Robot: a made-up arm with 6 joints.
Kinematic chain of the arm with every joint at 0, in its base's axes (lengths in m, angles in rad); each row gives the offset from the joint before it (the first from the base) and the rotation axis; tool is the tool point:
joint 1: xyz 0 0 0.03 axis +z
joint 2: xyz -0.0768 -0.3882 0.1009 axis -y
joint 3: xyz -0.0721 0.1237 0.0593 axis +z
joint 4: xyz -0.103 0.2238 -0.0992 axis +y
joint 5: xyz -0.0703 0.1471 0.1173 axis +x
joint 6: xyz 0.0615 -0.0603 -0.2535 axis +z
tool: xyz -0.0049 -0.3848 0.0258
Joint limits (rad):
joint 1: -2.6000..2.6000
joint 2: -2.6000..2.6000
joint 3: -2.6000..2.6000
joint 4: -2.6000..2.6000
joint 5: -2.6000..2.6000
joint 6: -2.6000..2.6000
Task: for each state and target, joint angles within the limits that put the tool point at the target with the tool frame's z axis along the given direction. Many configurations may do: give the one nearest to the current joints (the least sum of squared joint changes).
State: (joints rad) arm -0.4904 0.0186 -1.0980 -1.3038 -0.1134 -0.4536
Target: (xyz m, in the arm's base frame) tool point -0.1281 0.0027 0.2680 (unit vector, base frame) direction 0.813 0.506 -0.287
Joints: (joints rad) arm -0.2219 -0.5947 -1.8695 -1.4040 -0.5185 0.3151
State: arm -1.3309 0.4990 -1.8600 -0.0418 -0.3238 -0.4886
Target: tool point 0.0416 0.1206 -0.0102 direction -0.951 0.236 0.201
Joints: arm -0.8863 1.3104 -1.3381 0.6135 0.1434 -0.5708
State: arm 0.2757 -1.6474 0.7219 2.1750 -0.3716 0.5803
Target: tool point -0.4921 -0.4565 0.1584 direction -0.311 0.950 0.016
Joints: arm -0.0714 -1.1616 1.4031 1.9380 -0.3228 1.0812
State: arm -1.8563 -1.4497 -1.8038 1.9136 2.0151 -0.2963
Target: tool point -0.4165 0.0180 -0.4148 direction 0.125 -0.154 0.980
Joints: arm -2.1824 -1.5348 -1.6868 2.4360 1.6888 -0.8337
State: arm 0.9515 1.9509 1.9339 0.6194 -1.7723 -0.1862
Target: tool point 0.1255 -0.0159 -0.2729 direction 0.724 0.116 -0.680
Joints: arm 1.5626 2.0003 2.6000 0.8610 -1.3032 0.5191
